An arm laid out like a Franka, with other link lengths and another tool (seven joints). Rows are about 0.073 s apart.
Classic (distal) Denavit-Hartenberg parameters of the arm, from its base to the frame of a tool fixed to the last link. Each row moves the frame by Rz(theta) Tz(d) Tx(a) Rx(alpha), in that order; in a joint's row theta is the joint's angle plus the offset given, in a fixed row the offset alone. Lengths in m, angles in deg.
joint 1: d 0.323  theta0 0  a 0  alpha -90
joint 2: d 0  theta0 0  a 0  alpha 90
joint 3: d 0.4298  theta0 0  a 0.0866  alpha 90
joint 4: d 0  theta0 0  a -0.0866  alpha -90
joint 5: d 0.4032  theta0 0  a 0  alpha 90
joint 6: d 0  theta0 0  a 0.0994  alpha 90
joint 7: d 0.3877  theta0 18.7  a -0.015  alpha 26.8
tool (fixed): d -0.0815  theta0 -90  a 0  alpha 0
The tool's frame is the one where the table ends.
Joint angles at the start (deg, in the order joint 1, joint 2, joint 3, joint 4, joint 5, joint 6, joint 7):
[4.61 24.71 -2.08 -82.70 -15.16 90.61 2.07]
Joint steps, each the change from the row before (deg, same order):
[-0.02 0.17 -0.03 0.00 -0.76 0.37 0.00]
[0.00 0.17 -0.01 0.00 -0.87 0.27 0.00]
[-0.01 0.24 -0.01 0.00 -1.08 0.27 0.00]
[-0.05 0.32 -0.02 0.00 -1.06 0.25 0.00]
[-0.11 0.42 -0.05 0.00 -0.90 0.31 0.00]
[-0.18 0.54 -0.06 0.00 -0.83 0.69 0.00]
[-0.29 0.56 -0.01 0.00 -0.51 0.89 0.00]
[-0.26 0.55 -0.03 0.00 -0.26 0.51 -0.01]
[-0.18 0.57 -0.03 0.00 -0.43 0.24 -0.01]
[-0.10 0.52 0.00 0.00 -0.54 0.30 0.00]
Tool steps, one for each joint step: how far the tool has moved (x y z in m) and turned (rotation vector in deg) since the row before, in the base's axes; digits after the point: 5 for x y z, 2 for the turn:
[0.00267 -0.00417 -0.00058 -0.70 -0.22 0.28]
[0.00227 -0.00431 -0.00029 -0.81 -0.12 0.33]
[0.00248 -0.00543 -0.00058 -1.01 -0.06 0.39]
[0.00231 -0.00586 -0.00144 -1.01 0.04 0.34]
[0.00237 -0.00599 -0.00288 -0.86 0.10 0.23]
[0.00426 -0.00625 -0.00455 -0.75 -0.13 0.27]
[0.00487 -0.00531 -0.00569 -0.39 -0.28 0.19]
[0.00246 -0.00426 -0.00600 -0.21 0.08 -0.01]
[0.00121 -0.00433 -0.00573 -0.41 0.34 0.04]
[0.00185 -0.00352 -0.00496 -0.49 0.24 0.21]

